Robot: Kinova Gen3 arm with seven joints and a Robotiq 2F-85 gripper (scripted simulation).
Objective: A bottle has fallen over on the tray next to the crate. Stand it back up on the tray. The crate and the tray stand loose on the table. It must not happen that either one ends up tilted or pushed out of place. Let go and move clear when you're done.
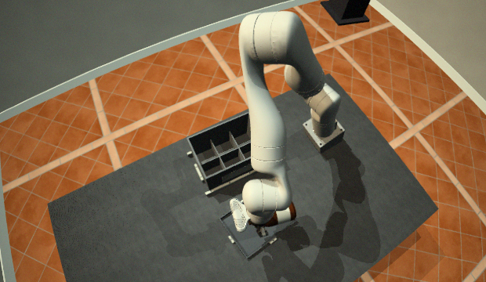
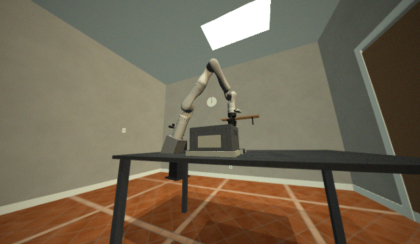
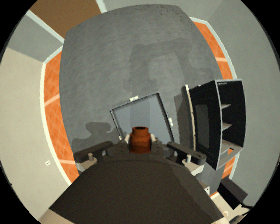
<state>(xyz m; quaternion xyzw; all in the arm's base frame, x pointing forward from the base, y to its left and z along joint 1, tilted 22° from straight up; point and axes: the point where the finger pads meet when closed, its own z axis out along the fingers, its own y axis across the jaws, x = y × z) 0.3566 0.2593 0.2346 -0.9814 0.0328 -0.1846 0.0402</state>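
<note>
Right now the brown bottle is 5 cm behind my hand. Also, from my hand: dark crate 30 cm to the right, 12 cm below; dark tray 19 cm below, 3 cm behind, 2 cm to the right.
</note>
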